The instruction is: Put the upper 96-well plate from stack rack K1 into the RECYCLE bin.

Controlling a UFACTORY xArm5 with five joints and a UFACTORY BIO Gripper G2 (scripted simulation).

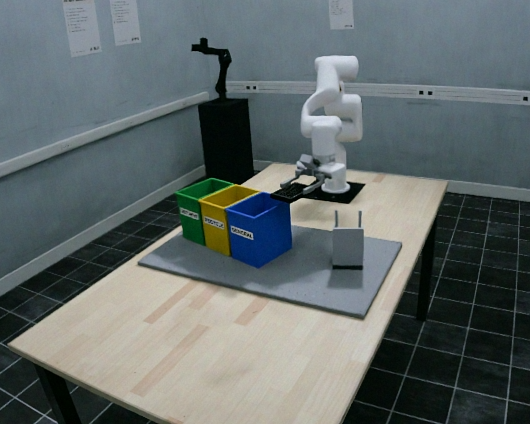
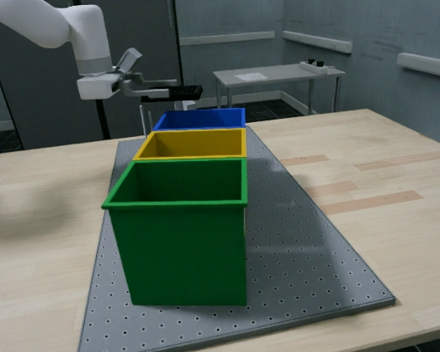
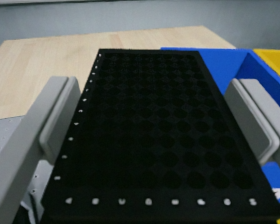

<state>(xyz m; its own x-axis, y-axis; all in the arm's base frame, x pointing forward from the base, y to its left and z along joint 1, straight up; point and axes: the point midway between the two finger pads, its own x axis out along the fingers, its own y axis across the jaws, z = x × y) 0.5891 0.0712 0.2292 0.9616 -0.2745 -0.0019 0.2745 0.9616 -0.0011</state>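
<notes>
Now: hand 3 cm short of the yellow recycle bin, 24 cm to the left of it and 14 cm above it. Also, from my hand: green bin (1 cm behind, 36 cm to the right, 14 cm below); then blue bin (7 cm ahead, 11 cm to the right, 14 cm below); then black 96-well plate (2 cm ahead, 1 cm to the right, 1 cm below).
</notes>
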